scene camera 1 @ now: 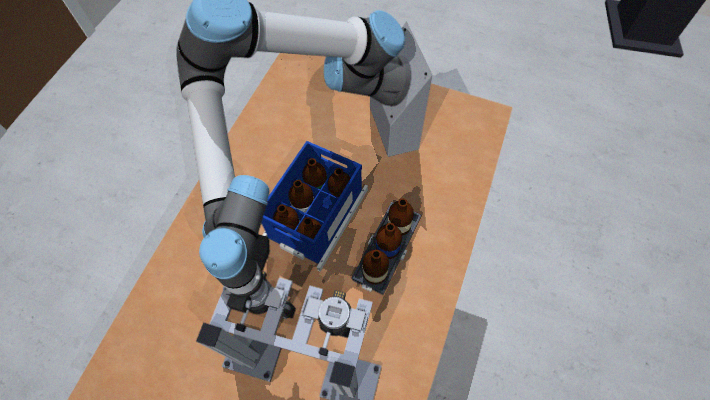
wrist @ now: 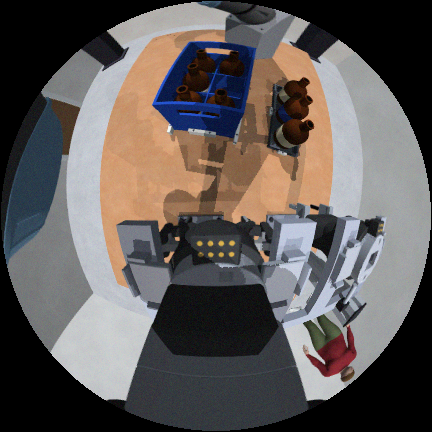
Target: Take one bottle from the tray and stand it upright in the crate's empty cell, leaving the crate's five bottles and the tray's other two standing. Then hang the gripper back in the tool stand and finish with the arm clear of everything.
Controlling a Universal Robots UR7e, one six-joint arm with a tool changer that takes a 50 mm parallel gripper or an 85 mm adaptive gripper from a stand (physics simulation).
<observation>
bottle: scene camera 1; wrist
gripper: scene camera 1 335, 315; wrist 360, 259
same spot on bottle: (wrist: 294, 131) = (scene camera 1: 366, 262)
</observation>
